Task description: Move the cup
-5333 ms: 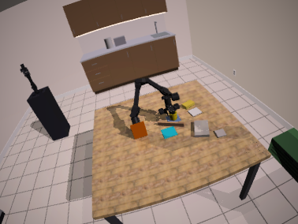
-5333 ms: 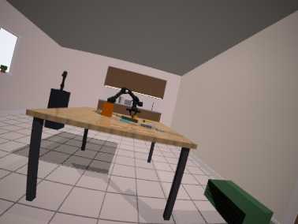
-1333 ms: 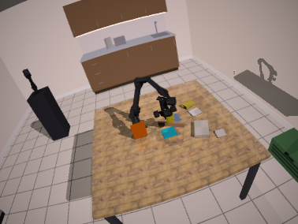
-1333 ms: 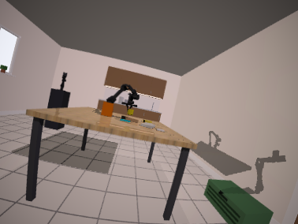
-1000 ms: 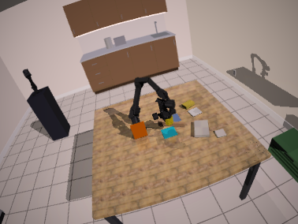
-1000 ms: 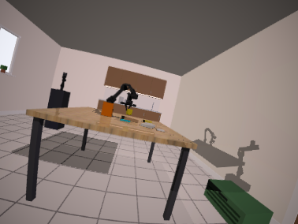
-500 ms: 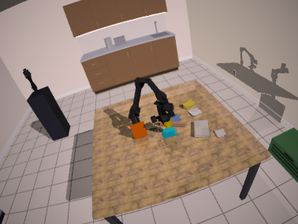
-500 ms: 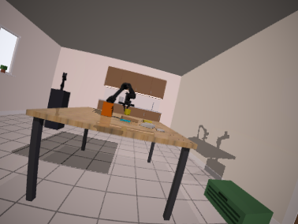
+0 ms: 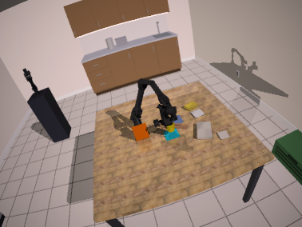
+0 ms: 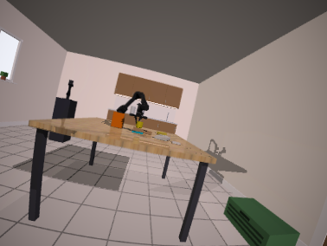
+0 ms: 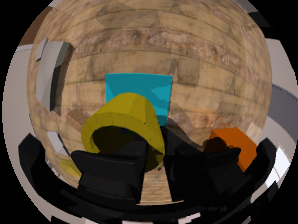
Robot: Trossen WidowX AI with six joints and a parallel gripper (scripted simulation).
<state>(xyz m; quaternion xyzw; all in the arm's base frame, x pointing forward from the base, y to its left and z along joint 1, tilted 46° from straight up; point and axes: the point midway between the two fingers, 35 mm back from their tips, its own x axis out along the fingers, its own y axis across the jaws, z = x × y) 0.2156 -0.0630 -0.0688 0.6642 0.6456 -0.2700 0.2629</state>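
Now: gripper tip 90 mm above the cyan pad and 30 mm short of it. The rest, counted from my gripper tip: yellow cup: 20 mm ahead; then blue pad: 160 mm to the left, 120 mm ahead, 90 mm below; then wooden stick: 80 mm to the left, 70 mm below, 70 mm ahead.
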